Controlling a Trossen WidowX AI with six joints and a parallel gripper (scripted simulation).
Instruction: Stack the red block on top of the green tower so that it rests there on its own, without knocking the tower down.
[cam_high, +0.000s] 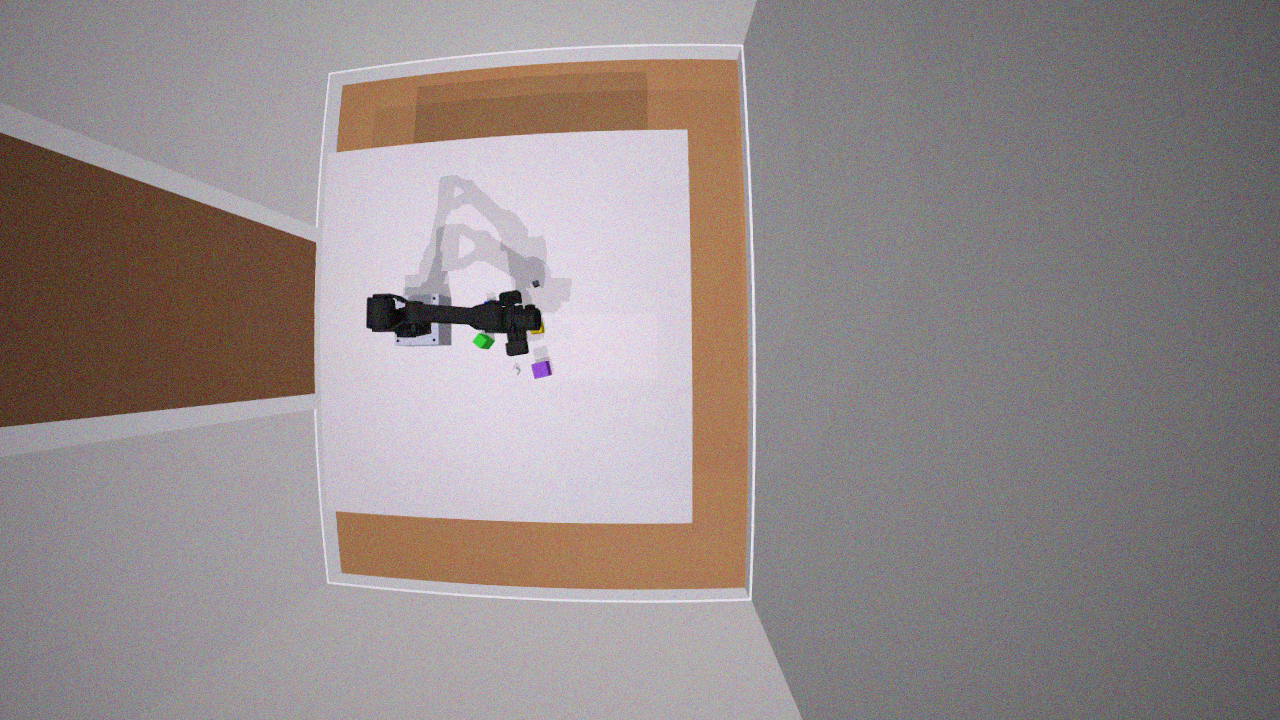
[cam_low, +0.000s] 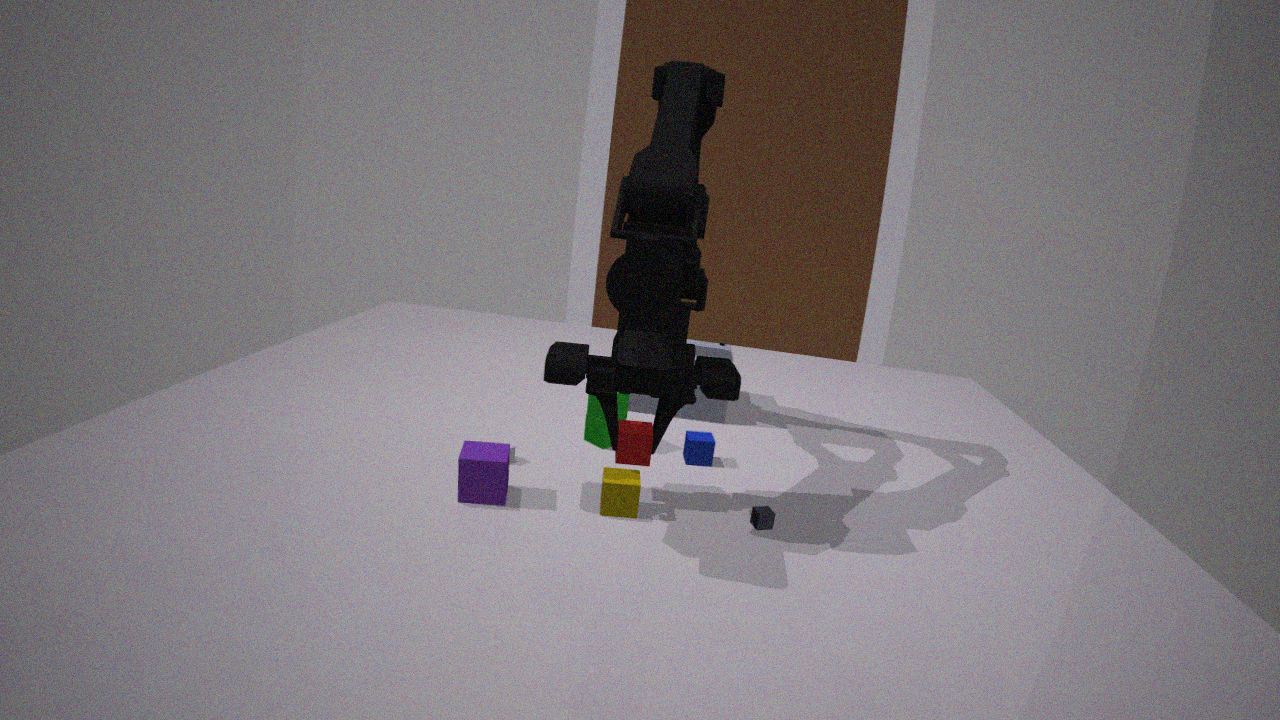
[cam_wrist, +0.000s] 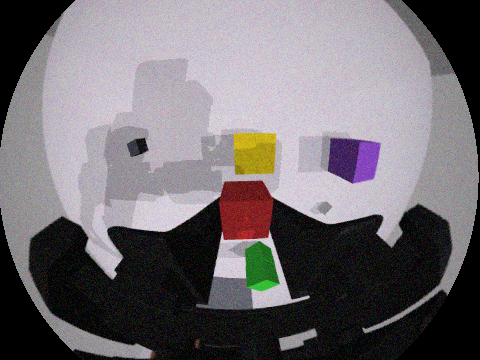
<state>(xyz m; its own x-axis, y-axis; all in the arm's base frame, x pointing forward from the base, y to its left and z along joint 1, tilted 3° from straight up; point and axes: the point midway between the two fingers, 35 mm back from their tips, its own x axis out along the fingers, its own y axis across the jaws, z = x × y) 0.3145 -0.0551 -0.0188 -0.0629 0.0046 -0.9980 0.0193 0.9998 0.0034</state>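
The yellow block is 4 cm ahead of my gripper tip, 3 cm below it and 1 cm to the right of it. Also, from my gripper tip: small dark cube: 13 cm to the left, 5 cm ahead, 4 cm below; then blue block: 10 cm behind, 9 cm to the left, 3 cm below; then red block: 1 cm above.
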